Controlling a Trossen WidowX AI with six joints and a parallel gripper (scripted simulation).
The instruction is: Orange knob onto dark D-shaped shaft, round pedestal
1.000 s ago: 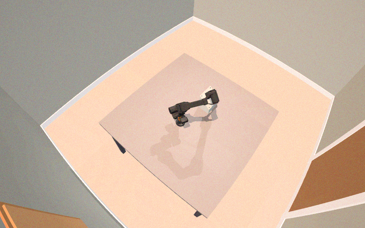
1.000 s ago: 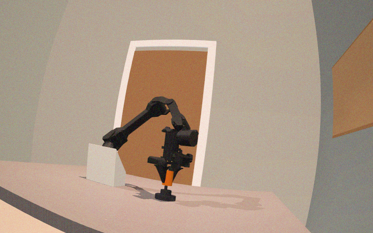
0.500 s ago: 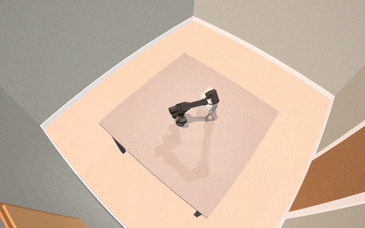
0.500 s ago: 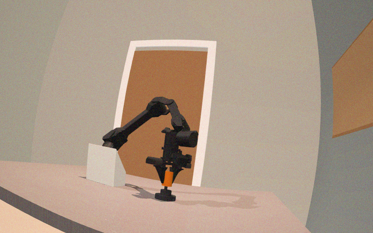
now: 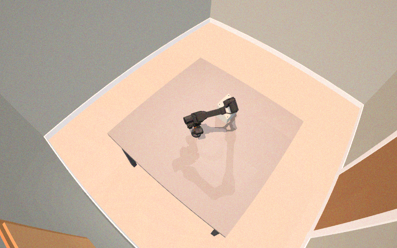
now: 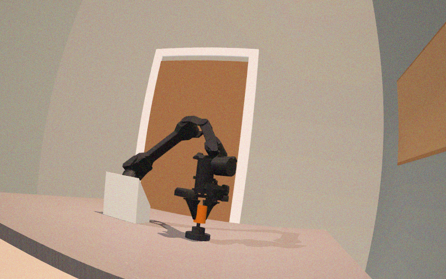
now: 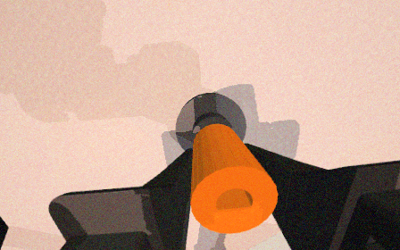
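Now: gripper tip 2 cm below the orange knob. The rest, counted from my gripper tip: pedestal (4 cm below).
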